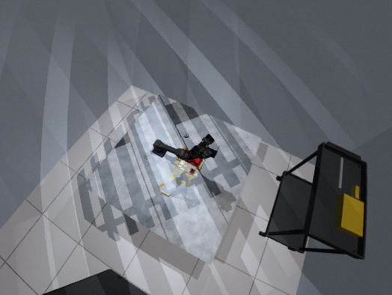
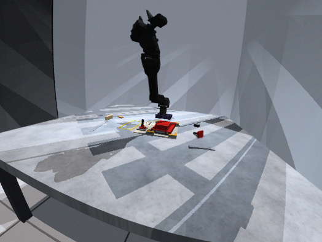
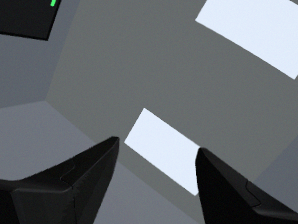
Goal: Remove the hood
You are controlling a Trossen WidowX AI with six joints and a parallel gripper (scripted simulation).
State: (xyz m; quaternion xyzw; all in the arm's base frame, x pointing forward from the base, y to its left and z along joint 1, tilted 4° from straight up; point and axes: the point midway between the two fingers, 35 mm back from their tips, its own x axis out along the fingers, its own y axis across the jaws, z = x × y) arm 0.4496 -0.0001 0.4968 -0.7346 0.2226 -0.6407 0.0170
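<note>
Now: the red hood 54 cm below my gripper tip, 12 cm to the left of it and 9 cm behind it.
</note>
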